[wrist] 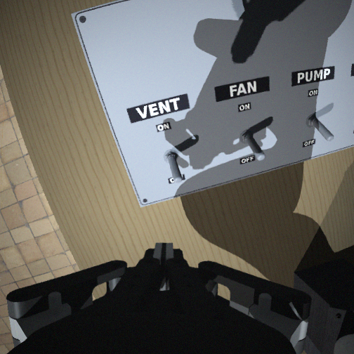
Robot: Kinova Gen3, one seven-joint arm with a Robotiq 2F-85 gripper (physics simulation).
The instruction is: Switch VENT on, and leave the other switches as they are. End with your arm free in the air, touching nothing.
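The VENT switch [174, 168] is a metal toggle on the pale panel [120, 60], left of the others. Its lever points down over its OFF label, which it partly covers. The FAN switch [254, 146] and the PUMP switch [321, 127] also have their levers pointing down toward OFF. My gripper [163, 254] is shut and empty at the lower middle of the view. In the picture its fingertips lie below the panel's lower edge, under the VENT switch; they appear apart from the lever. Their height above the table cannot be told.
The panel lies on a wooden table [115, 227]. A tiled floor [30, 210] shows at the left past the table's edge. A dark block [325, 295] stands at the lower right. Shadows of the arm fall across the panel and the table. Another label is cut off at the right.
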